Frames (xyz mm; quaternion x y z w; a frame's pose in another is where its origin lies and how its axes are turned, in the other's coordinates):
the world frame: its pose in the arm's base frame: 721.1 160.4 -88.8 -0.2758 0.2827 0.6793 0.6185
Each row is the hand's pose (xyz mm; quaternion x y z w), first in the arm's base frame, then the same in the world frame.
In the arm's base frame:
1: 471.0 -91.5 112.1 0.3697 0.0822 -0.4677 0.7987
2: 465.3 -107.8 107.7 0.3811 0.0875 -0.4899 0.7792
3: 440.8 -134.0 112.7 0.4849 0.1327 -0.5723 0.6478
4: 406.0 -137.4 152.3 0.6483 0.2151 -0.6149 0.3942
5: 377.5 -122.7 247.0 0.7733 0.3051 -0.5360 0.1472
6: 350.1 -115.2 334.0 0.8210 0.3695 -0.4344 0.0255
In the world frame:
1: -297.2 276.7 -38.2 0.6370 -0.2971 -0.7046 0.0976
2: -304.7 283.4 -52.9 0.6485 -0.2899 -0.7004 0.0688
3: -324.3 310.0 -67.9 -0.7305 0.2726 0.6204 0.0843
4: -352.4 346.6 -42.2 -0.8296 0.2492 0.4055 0.2919
5: -408.6 378.0 34.3 -0.8777 0.2304 0.1287 0.4001
6: -464.2 408.4 100.3 -0.8887 0.2166 -0.0480 0.4013

